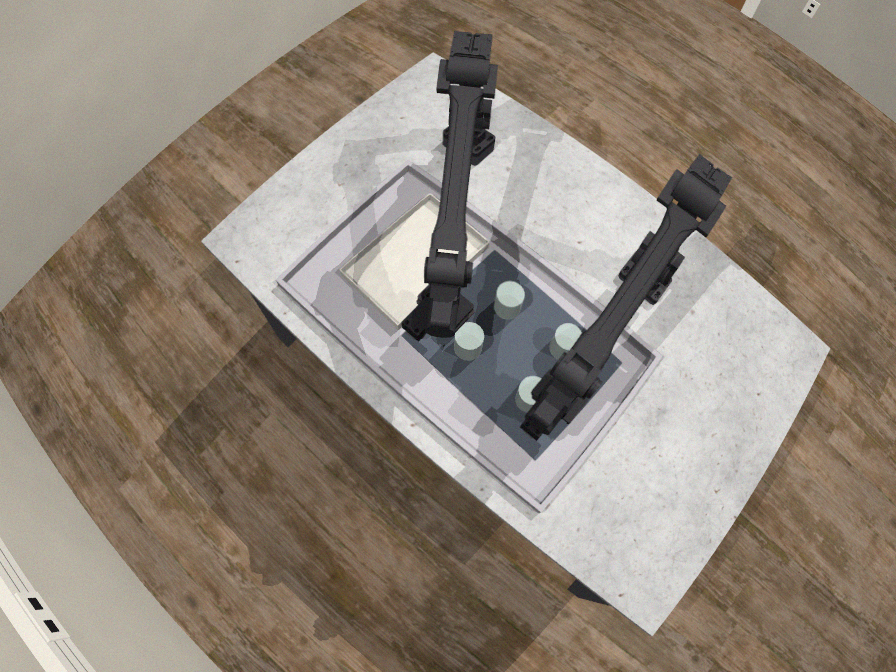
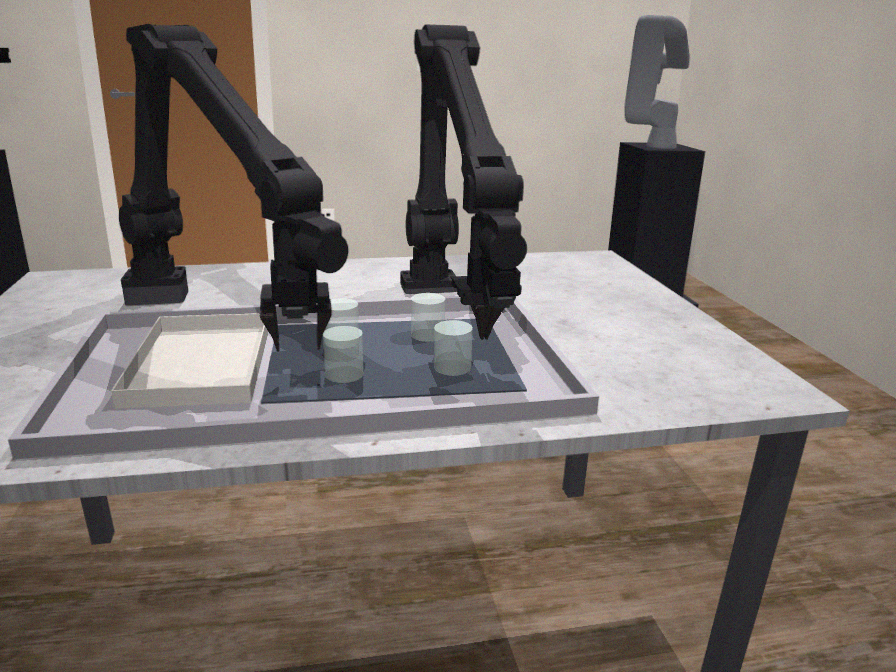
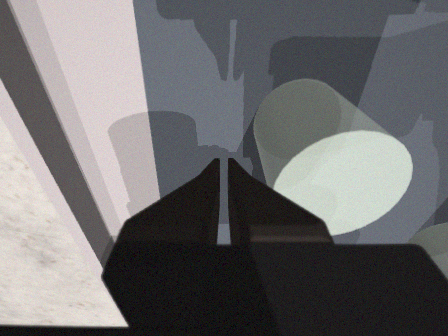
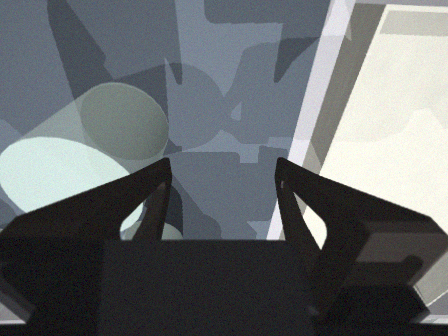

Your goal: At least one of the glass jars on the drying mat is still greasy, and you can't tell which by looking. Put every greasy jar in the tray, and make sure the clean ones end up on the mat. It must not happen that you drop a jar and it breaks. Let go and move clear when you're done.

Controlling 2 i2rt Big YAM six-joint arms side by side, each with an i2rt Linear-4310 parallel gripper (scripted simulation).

Note:
The pictures show: the left gripper, the right gripper, a cream tray and a dark drying mat.
The left gripper also shows in image 3. The right gripper shows as well in image 4.

